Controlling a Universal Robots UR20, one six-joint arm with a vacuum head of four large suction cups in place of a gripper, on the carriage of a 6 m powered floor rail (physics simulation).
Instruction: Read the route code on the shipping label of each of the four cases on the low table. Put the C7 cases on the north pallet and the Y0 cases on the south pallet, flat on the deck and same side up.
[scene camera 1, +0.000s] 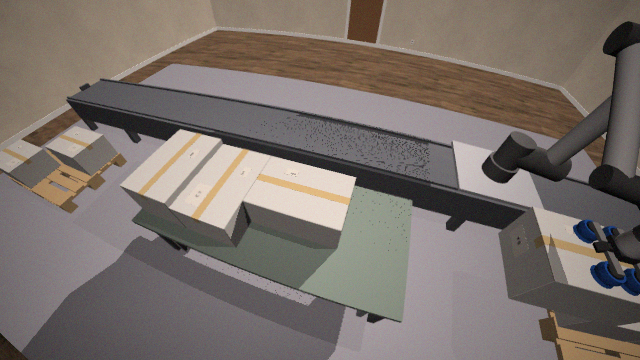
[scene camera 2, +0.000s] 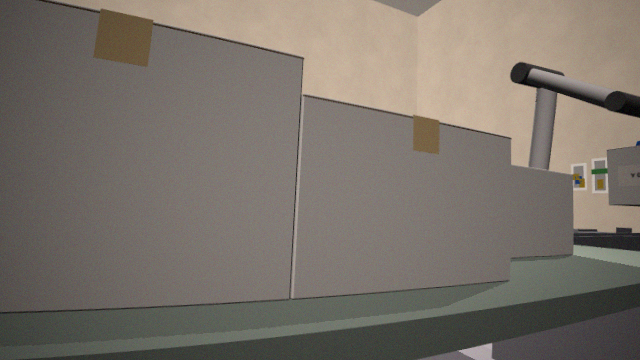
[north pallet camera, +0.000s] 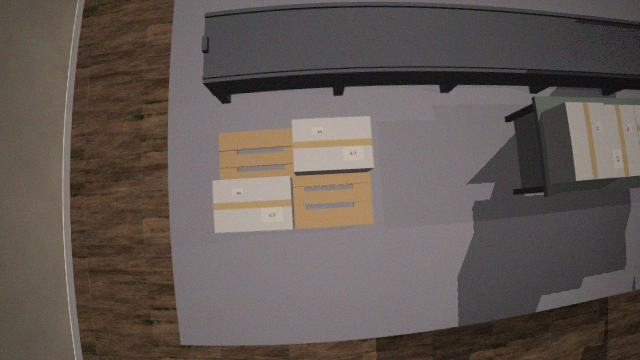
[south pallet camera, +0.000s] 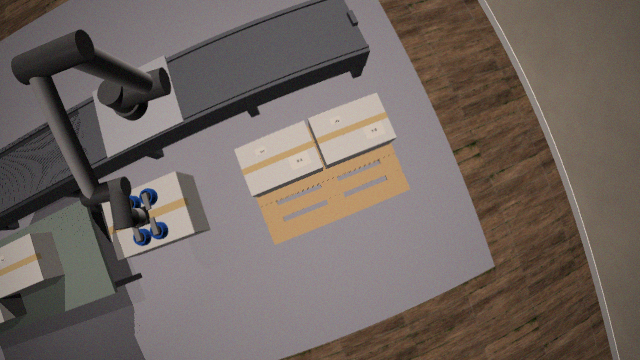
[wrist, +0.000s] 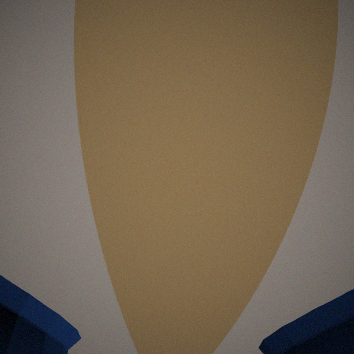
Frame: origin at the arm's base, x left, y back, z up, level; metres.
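Where they show: hand, its tool point: (scene camera 1: 599, 259) (wrist: 174, 245); arm's base, origin of its link: (scene camera 1: 495, 172).
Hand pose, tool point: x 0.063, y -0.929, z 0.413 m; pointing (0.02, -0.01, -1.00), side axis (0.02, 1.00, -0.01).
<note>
Each offset is from my tool point to the centre of the thing. Level surfaces: height alone.
My suction head (scene camera 1: 607, 254) (south pallet camera: 145, 216) is on top of a white taped case @(dy +0.004, dx -0.014, dz -0.120 m) (scene camera 1: 530, 280) (scene camera 2: 620, 195) (south pallet camera: 175, 190) and holds it level in the air between the low table @(dz -0.453 m) (scene camera 1: 375, 260) (scene camera 2: 600, 270) (south pallet camera: 85, 255) and the south pallet (south pallet camera: 335, 202) (scene camera 1: 575, 335). Its side label, partly cut off in scene camera 2, appears to read Y0. Tape fills much of the wrist view. Three cases stand on the low table: a left one (scene camera 1: 162, 165), a middle one @(dy +0.011, dx -1.953, dz -0.332 m) (scene camera 1: 220, 175) and a right one @(dy +0.106, dx -1.478, dz -0.332 m) (scene camera 1: 300, 202). Their labels are too small to read surely. The north pallet (north pallet camera: 330, 217) (scene camera 1: 67, 182) is at the far left.
The north pallet carries two cases (north pallet camera: 330, 130) (north pallet camera: 250, 195) set diagonally. The south pallet carries two cases @(dy +0.127, dx +0.835, dz -0.704 m) (south pallet camera: 277, 162) @(dy +0.132, dx +1.434, dz -0.701 m) (south pallet camera: 350, 142) side by side along its rail side; its other half is bare. The dark floor rail (scene camera 1: 200, 110) (north pallet camera: 380, 40) (south pallet camera: 270, 55) runs behind the table and pallets.
</note>
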